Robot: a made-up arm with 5 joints. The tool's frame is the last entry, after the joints.
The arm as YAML. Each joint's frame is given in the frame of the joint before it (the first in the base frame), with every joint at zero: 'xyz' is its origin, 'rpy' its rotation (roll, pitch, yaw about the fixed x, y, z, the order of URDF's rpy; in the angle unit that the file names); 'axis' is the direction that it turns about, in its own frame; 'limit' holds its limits. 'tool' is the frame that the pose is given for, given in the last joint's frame.
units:
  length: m
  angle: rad
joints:
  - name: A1
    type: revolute
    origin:
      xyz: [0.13, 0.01, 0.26]
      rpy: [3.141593, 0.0, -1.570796]
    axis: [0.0, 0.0, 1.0]
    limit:
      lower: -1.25
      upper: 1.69
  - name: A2
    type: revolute
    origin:
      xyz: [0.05, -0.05, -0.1]
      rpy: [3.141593, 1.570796, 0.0]
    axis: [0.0, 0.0, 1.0]
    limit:
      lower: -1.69
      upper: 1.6
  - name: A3
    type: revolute
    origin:
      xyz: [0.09, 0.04, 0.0]
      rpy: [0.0, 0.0, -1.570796]
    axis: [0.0, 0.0, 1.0]
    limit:
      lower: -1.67
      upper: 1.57
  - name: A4
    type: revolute
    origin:
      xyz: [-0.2, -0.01, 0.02]
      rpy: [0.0, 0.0, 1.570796]
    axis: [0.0, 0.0, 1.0]
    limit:
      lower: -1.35
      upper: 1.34
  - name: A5
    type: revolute
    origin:
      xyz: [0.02, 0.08, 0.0]
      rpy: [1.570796, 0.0, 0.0]
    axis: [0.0, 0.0, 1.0]
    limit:
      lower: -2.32
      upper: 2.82
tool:
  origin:
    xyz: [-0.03, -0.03, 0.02]
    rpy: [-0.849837, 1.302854, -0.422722]
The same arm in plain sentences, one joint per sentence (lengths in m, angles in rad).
The arm has five revolute joints in a row. What follows holds with every joint at zero, and every direction is one of the base frame's. Joint 1 is mounted 0.1300 m along +x and 0.0100 m along +y and 0.2600 m along +z from the base frame's origin and turns about -z, from -1.2500 to 1.6900 rad. Joint 2 is mounted 0.0500 m along +x and 0.0500 m along -y and 0.1000 m along +z from joint 1 and turns about +y, from -1.6900 to 1.6000 rad. Joint 3 is mounted 0.0400 m along +x and 0.0900 m along +z from joint 2 and turns about +y, from -1.6700 to 1.5700 rad. Joint 4 is mounted 0.2000 m along +x and 0.0200 m along +y and 0.0100 m along -z from joint 3 and turns about +y, from -1.3500 to 1.3400 rad. Joint 5 is mounted 0.0800 m along +x and 0.0200 m along +z from joint 4 and turns about -x, from -2.3200 to 2.8200 rad. The tool frame, which is the frame that the pose is given for, is mounted 0.0200 m along -x and 0.0300 m along -y and 0.0300 m along -z from joint 5; its axes are the base frame's turned by roll -0.4134, pitch -0.2439 and yaw -0.1122 rad (as in URDF: about the fixed x, then y, then z).
